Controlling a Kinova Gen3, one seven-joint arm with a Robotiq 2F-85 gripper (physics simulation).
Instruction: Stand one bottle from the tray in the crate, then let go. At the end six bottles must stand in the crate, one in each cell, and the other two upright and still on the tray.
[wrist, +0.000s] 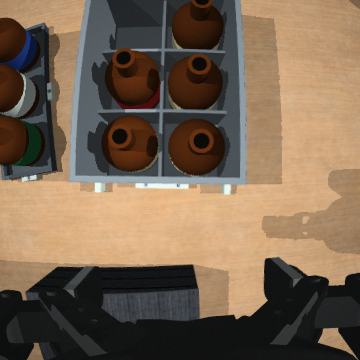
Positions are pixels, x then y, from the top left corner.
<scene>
My gripper (182, 281) is 0.15 m from the lens. A grey crate (93, 108): 0.39 m from the lens.
</scene>
